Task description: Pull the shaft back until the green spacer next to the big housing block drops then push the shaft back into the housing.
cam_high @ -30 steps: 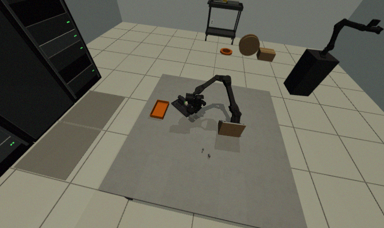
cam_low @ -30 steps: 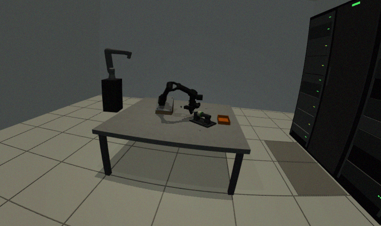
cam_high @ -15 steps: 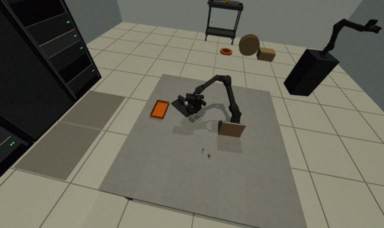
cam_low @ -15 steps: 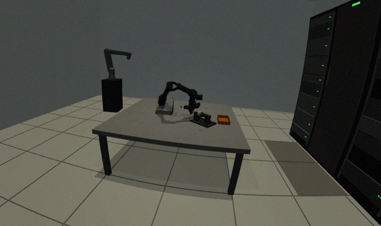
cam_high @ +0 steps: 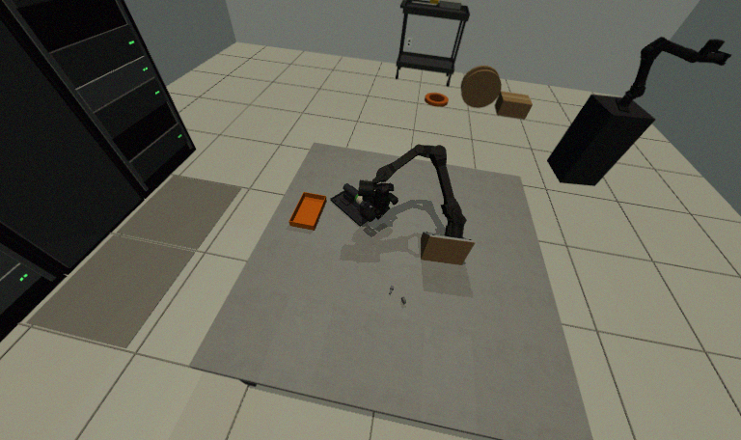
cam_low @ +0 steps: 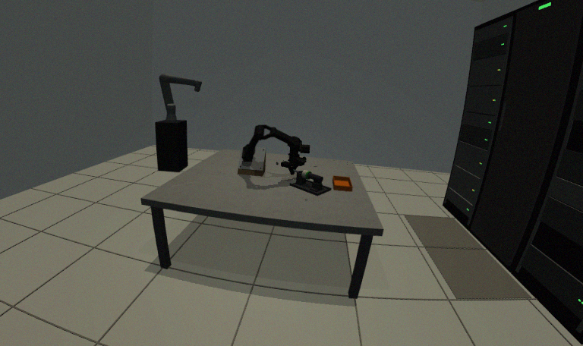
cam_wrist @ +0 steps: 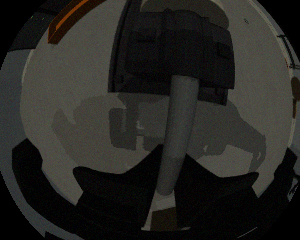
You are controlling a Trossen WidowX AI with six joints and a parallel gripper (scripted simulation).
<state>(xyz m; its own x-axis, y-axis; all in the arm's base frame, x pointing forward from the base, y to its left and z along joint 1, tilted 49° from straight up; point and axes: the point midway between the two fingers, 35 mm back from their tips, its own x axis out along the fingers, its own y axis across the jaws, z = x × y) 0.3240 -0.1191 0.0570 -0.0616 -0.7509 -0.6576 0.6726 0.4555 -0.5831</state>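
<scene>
Right now my gripper tip is 6 cm short of the grey shaft, 5 cm to the left of it and 3 cm below it. Round my gripper tip: pale spacer (8 cm ahead, 7 cm to the right, 3 cm above); orange tray (34 cm ahead, 4 cm below, 3 cm to the right).
</scene>
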